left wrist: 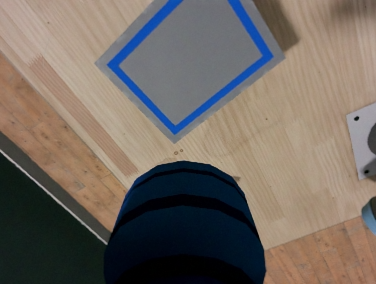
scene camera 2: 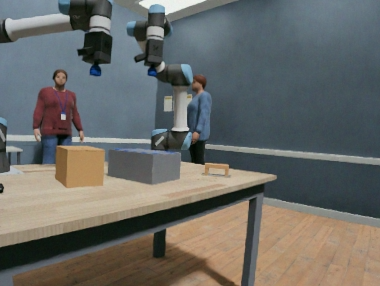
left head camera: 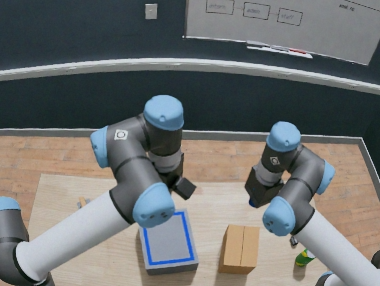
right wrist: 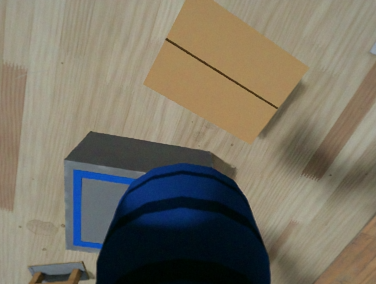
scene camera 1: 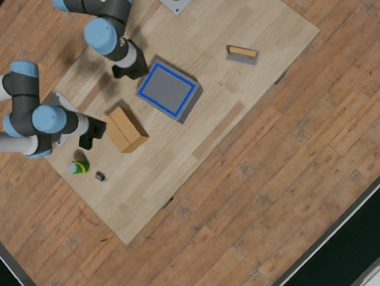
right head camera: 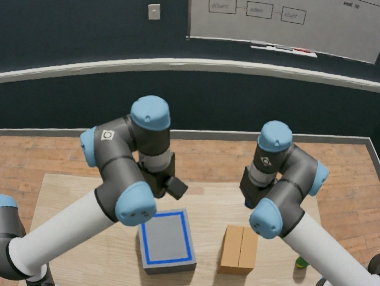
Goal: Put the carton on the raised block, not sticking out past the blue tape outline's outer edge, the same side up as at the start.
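Frame: origin at the left arm's base, x right, y back, z down, level; centimetres.
Where they show: left hand, tool point: [left wrist: 185, 213] [scene camera 2: 152, 75]; right hand, tool point: [scene camera 2: 95, 75] [right wrist: 183, 221].
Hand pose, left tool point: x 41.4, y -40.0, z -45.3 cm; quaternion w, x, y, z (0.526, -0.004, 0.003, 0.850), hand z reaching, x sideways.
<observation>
Each offset is from my left tool point to the top centre of the thing.
The brown carton {dx +29.1, dy +4.2, dz +32.3 cm} [left head camera: 240, 250] [right head camera: 239, 250] [scene camera 1: 122, 131] [scene camera 2: 80, 166] [right wrist: 225, 70] stands on the table with its seamed face up, apart from the grey raised block {dx +0.2, dy +1.2, dz +33.2 cm} [left head camera: 170, 237] [right head camera: 167, 237] [scene camera 1: 167, 89] [scene camera 2: 145, 166] [left wrist: 190, 55]. The blue tape outline [left head camera: 172, 261] [left wrist: 144, 97] [right wrist: 77, 210] runs around the block's top, which is bare. My left gripper [scene camera 2: 152, 72] [left wrist: 184, 225] is open, its blue cup holding nothing, high above the table near the block. My right gripper [scene camera 2: 95, 70] [right wrist: 183, 225] is open and empty, high above the table near the carton.
A green can {dx +60.3, dy +9.5, dz +33.1 cm} [left head camera: 303, 258] [scene camera 1: 79, 167] and a small dark screwdriver {dx +57.0, dy -1.8, dz +42.4 cm} [left head camera: 294, 241] [scene camera 1: 100, 176] lie beyond the carton from the block. A wooden-handled float {dx -37.3, dy -10.7, dz +39.2 cm} [scene camera 1: 242, 52] [scene camera 2: 217, 167] lies on the block's other side. Two people stand behind the table in scene camera 2.
</observation>
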